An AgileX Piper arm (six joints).
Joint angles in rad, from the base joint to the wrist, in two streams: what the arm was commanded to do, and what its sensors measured. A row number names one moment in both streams.
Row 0, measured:
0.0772, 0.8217, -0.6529, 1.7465, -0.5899, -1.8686
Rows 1 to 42, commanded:
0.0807, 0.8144, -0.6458, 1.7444, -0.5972, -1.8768
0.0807, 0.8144, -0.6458, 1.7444, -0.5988, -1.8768
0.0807, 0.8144, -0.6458, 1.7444, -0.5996, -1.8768
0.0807, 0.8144, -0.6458, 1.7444, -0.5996, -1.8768
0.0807, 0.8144, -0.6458, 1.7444, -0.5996, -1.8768
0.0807, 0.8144, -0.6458, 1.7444, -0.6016, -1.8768
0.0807, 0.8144, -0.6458, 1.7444, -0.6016, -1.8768
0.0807, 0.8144, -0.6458, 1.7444, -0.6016, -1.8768
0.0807, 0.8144, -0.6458, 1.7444, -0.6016, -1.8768
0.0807, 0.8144, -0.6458, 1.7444, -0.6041, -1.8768
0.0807, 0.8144, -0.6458, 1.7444, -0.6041, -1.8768
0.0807, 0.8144, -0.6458, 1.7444, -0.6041, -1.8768
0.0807, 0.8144, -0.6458, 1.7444, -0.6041, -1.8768
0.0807, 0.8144, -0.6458, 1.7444, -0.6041, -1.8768
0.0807, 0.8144, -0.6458, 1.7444, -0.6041, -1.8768
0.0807, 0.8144, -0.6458, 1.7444, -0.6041, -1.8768
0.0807, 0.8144, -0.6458, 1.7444, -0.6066, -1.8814
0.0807, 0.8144, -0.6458, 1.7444, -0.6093, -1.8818
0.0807, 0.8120, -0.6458, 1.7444, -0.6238, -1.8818
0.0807, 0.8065, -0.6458, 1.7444, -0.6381, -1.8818
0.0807, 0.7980, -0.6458, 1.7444, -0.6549, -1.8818
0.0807, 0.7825, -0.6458, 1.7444, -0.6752, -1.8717
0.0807, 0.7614, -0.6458, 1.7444, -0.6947, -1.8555
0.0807, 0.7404, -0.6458, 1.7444, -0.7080, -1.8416
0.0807, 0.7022, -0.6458, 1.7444, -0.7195, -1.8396
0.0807, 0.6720, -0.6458, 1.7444, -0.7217, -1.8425
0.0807, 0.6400, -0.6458, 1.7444, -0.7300, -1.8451
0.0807, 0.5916, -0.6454, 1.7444, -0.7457, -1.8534
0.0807, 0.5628, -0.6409, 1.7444, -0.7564, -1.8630
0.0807, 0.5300, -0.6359, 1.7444, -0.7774, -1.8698
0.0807, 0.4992, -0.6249, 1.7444, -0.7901, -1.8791
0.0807, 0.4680, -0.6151, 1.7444, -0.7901, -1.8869
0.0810, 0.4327, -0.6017, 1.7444, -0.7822, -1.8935
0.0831, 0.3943, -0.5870, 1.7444, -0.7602, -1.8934
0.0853, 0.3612, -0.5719, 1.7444, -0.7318, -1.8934
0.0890, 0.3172, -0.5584, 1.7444, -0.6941, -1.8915
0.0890, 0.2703, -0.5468, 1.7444, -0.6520, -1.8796
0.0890, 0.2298, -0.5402, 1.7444, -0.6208, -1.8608
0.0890, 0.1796, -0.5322, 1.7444, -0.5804, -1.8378
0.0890, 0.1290, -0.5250, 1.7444, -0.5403, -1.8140
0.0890, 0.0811, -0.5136, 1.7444, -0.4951, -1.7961
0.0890, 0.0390, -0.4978, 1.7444, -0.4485, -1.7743
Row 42, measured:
0.0850, 0.2006, -0.5385, 1.7526, -0.6185, -1.8474
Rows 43 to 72, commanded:
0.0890, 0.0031, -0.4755, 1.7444, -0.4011, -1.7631
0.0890, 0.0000, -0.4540, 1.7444, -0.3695, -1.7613
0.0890, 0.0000, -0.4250, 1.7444, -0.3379, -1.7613
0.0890, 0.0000, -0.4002, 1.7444, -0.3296, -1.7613
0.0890, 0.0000, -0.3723, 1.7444, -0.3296, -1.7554
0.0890, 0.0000, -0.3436, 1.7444, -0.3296, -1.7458
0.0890, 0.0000, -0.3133, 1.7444, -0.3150, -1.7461
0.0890, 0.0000, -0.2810, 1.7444, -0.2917, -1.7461
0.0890, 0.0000, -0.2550, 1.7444, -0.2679, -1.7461
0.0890, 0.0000, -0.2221, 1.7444, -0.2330, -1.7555
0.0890, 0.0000, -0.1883, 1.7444, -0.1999, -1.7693
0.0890, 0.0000, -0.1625, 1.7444, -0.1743, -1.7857
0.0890, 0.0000, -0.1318, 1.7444, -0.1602, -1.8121
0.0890, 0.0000, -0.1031, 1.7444, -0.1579, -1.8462
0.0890, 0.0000, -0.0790, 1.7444, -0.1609, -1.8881
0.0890, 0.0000, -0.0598, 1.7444, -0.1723, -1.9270
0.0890, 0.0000, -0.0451, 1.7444, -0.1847, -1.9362
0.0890, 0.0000, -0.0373, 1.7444, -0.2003, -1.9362
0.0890, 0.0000, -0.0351, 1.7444, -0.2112, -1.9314
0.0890, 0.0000, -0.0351, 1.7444, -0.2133, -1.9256
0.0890, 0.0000, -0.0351, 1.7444, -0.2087, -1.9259
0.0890, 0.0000, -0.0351, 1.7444, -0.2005, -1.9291
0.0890, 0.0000, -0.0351, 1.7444, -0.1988, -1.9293
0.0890, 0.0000, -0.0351, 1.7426, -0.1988, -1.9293
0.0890, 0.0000, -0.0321, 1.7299, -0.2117, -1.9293
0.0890, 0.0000, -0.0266, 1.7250, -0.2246, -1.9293
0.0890, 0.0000, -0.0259, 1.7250, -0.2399, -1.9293
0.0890, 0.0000, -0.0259, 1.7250, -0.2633, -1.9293
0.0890, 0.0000, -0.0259, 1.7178, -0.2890, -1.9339
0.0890, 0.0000, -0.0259, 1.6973, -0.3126, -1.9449
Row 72, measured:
0.0892, 0.0034, -0.0321, 1.7342, -0.2334, -1.9214
